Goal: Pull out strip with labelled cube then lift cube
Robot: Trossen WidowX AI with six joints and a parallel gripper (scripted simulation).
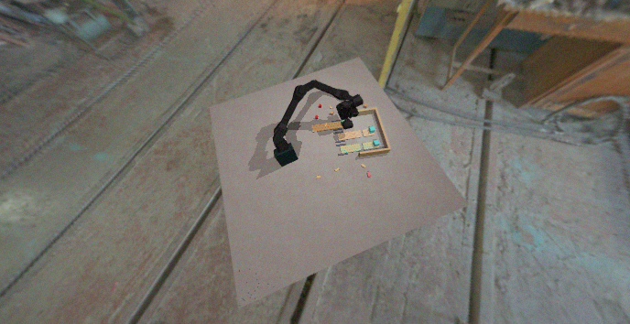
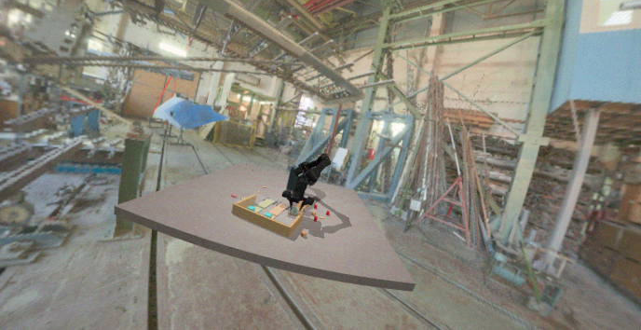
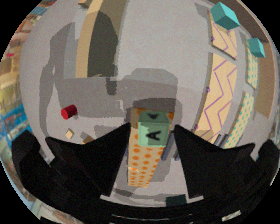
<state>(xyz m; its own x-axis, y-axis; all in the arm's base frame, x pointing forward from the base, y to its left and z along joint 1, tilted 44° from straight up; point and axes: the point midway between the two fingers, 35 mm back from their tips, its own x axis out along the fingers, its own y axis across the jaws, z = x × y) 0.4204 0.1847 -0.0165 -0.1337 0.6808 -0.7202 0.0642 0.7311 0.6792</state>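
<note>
Right now my gripper tip is 100 mm past the strip, 20 mm to the right of it and 20 mm above it. Round my gripper tip: cube (right at my gripper tip).
</note>
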